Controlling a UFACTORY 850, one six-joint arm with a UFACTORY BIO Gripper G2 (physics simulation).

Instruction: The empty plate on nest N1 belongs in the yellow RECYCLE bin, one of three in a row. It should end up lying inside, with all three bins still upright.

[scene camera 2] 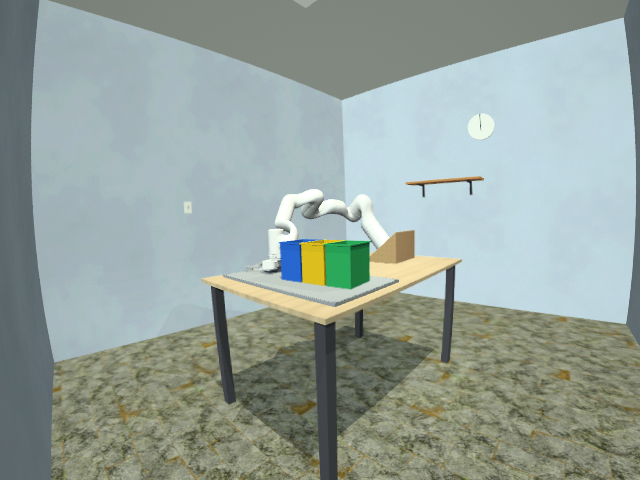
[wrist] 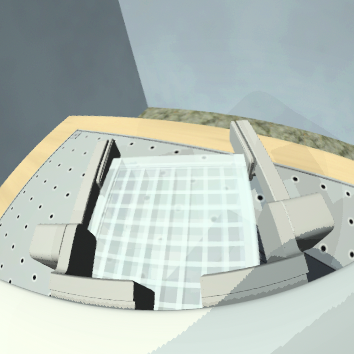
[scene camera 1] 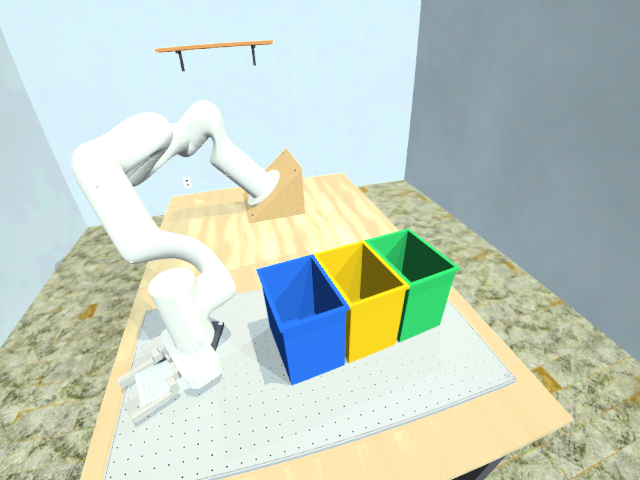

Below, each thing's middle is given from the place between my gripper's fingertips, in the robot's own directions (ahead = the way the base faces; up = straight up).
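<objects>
Plate (scene camera 1: 151, 383): my gripper now 2 cm past it, 9 cm to the right of it.
</objects>
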